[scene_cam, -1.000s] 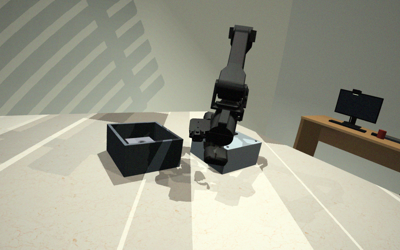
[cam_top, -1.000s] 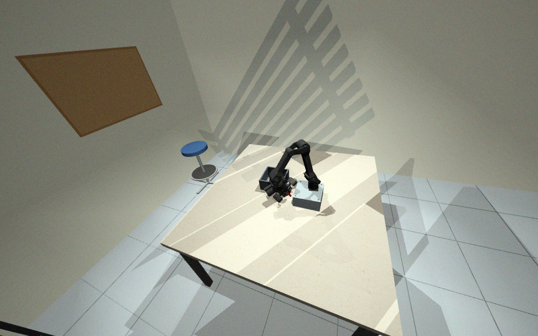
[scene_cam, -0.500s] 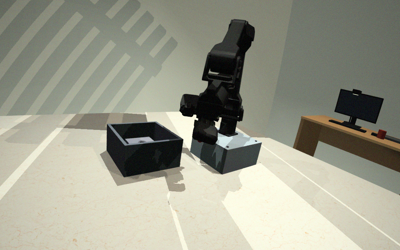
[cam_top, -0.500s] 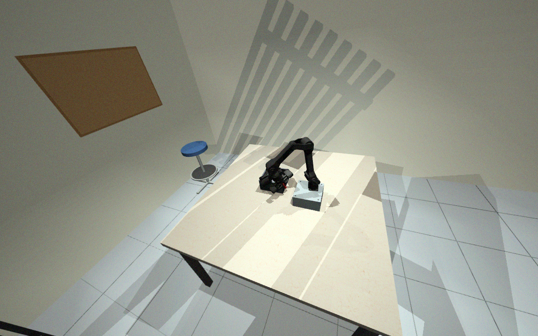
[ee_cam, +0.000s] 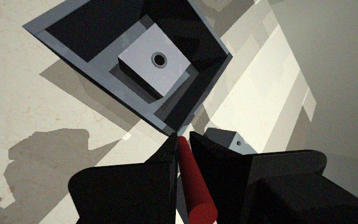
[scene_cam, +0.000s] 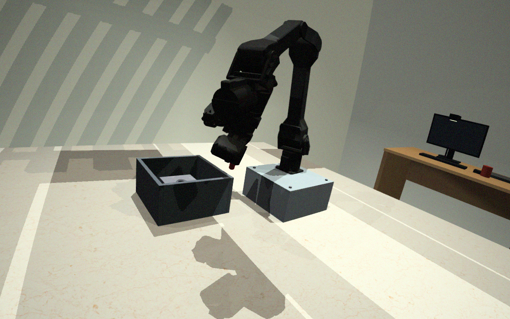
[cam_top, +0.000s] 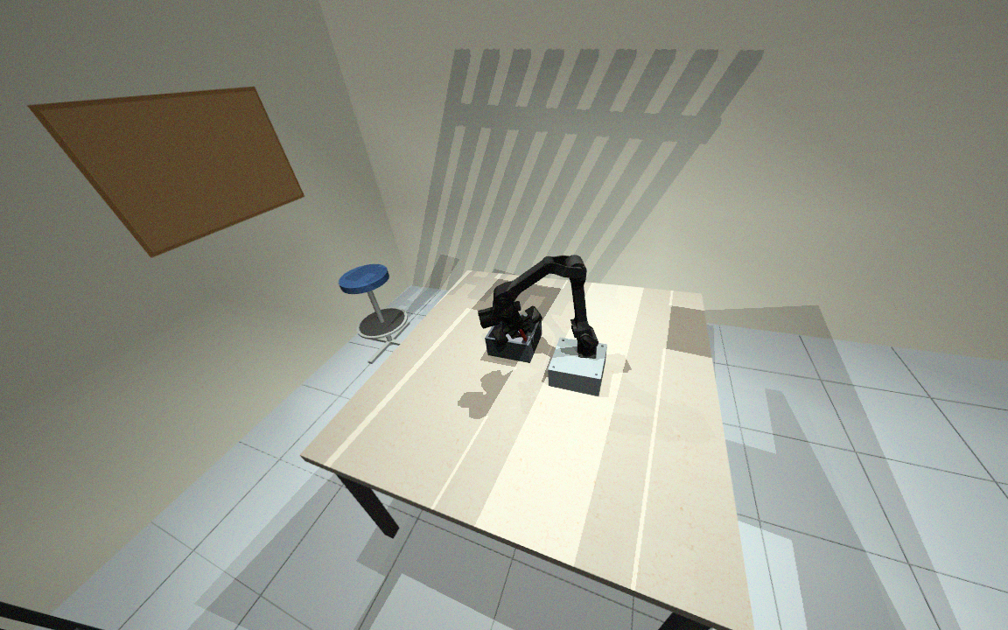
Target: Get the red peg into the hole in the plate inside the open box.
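My gripper tip is 2 cm to the right of the red peg and 2 cm below it. The rest, counted from my gripper tip: dark box 12 cm below, 10 cm to the right, 6 cm ahead; then light plate 10 cm to the right, 10 cm below, 6 cm ahead.
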